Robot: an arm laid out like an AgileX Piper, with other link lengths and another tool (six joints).
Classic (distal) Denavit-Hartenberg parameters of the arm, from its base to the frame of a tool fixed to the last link. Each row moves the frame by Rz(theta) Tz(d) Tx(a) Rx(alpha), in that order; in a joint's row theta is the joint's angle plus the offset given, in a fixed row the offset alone. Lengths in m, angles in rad.
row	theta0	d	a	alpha
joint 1	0	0.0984	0	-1.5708
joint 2	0.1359	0	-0.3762	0
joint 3	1.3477	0	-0.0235	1.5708
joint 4	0	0.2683	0	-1.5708
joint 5	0	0	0	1.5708
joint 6	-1.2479	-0.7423	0.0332	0.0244
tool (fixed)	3.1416	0.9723	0	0
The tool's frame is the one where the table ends.
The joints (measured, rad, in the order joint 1, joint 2, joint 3, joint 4, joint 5, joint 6), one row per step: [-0.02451, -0.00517, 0.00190, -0.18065, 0.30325, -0.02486]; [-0.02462, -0.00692, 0.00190, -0.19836, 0.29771, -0.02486]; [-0.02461, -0.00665, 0.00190, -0.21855, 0.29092, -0.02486]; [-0.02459, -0.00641, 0.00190, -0.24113, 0.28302, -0.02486]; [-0.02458, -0.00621, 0.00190, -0.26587, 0.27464, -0.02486]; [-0.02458, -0.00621, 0.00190, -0.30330, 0.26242, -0.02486]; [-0.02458, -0.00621, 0.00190, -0.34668, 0.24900, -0.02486]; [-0.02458, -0.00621, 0.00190, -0.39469, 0.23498, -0.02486]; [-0.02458, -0.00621, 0.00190, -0.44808, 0.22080, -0.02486]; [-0.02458, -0.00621, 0.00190, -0.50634, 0.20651, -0.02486]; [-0.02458, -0.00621, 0.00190, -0.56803, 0.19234, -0.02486]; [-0.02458, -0.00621, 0.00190, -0.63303, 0.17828, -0.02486]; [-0.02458, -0.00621, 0.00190, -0.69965, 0.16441, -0.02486]
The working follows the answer.
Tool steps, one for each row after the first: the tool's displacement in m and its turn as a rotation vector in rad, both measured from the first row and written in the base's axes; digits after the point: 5 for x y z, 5 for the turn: [-0.00002, -0.00062, 0.00230, -0.01790, -0.00675, -0.00069]; [0.00012, -0.00122, 0.00477, -0.03829, -0.01263, -0.00112]; [0.00028, -0.00177, 0.00761, -0.06111, -0.01953, -0.00136]; [0.00043, -0.00228, 0.01067, -0.08612, -0.02684, -0.00150]; [0.00059, -0.00285, 0.01525, -0.12398, -0.03767, -0.00146]; [0.00072, -0.00322, 0.02037, -0.16785, -0.04937, -0.00106]; [0.00082, -0.00331, 0.02583, -0.21641, -0.06133, -0.00018]; [0.00086, -0.00306, 0.03153, -0.27037, -0.07306, 0.00111]; [0.00085, -0.00240, 0.03740, -0.32924, -0.08447, 0.00295]; [0.00081, -0.00127, 0.04328, -0.39155, -0.09532, 0.00541]; [0.00074, 0.00038, 0.04910, -0.45718, -0.10558, 0.00855]; [0.00064, 0.00255, 0.05472, -0.52444, -0.11520, 0.01243]
Tool pose at each row, in the base's axes (x y z in m, rotation vector in rad; rounded; the steps above come from the unrounded poses): [0.11742, -0.05108, 0.16705, 1.47273, 1.20934, 1.13775]; [0.11740, -0.05169, 0.16935, 1.45471, 1.21135, 1.12786]; [0.11754, -0.05229, 0.17181, 1.43536, 1.21507, 1.11570]; [0.11770, -0.05285, 0.17466, 1.41336, 1.21907, 1.10243]; [0.11785, -0.05336, 0.17772, 1.38939, 1.22355, 1.08779]; [0.11801, -0.05392, 0.18229, 1.35319, 1.23034, 1.06562]; [0.11814, -0.05430, 0.18742, 1.31172, 1.23855, 1.03959]; [0.11824, -0.05438, 0.19287, 1.26634, 1.24797, 1.01039]; [0.11828, -0.05414, 0.19858, 1.21688, 1.25894, 0.97713]; [0.11828, -0.05348, 0.20445, 1.16368, 1.27120, 0.94022]; [0.11823, -0.05234, 0.21033, 1.10795, 1.28429, 0.90066]; [0.11816, -0.05070, 0.21615, 1.04974, 1.29806, 0.85855]; [0.11806, -0.04853, 0.22176, 0.99034, 1.31197, 0.81517]

